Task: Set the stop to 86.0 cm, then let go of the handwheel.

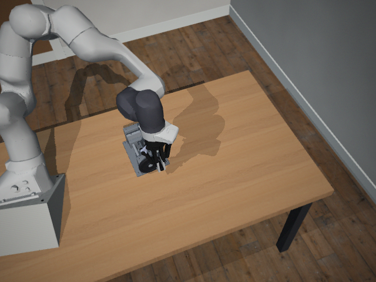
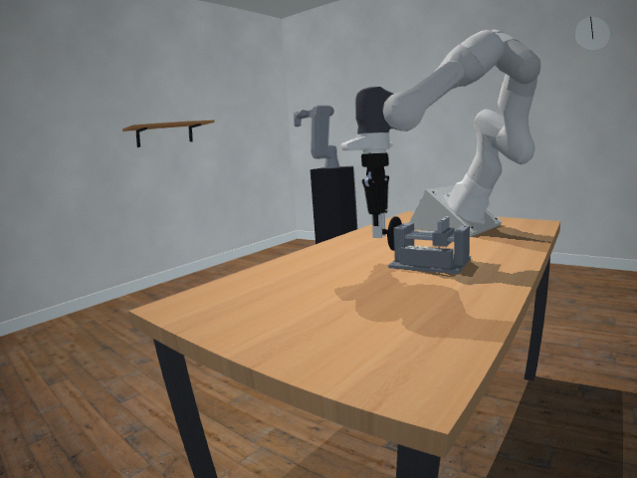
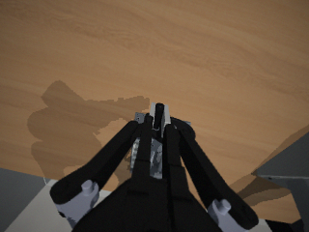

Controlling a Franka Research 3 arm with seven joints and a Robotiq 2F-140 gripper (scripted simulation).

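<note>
Right now my hand is 1 cm past the black handwheel, 2 cm to the right of it and 2 cm above it. From my hand the other things lie so: sliding stop block (2 cm behind, 18 cm to the left, 1 cm below).
</note>
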